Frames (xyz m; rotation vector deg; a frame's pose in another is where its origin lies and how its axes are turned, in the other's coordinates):
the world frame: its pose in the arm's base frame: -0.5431 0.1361 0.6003 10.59 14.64 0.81
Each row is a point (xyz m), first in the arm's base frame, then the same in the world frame.
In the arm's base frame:
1: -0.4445 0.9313 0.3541
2: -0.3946 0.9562 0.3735
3: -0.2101 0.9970 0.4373
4: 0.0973 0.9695 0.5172
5: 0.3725 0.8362 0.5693
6: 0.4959 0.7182 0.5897
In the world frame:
1: 0.1866 0.7374 -0.3523
2: 0.2310 0.7659 -0.3257
3: 0.3951 0.8195 -0.2258
4: 0.6715 0.8100 -0.0672
5: 0.9197 0.6912 0.0758
6: 1.0296 0.5801 0.1476

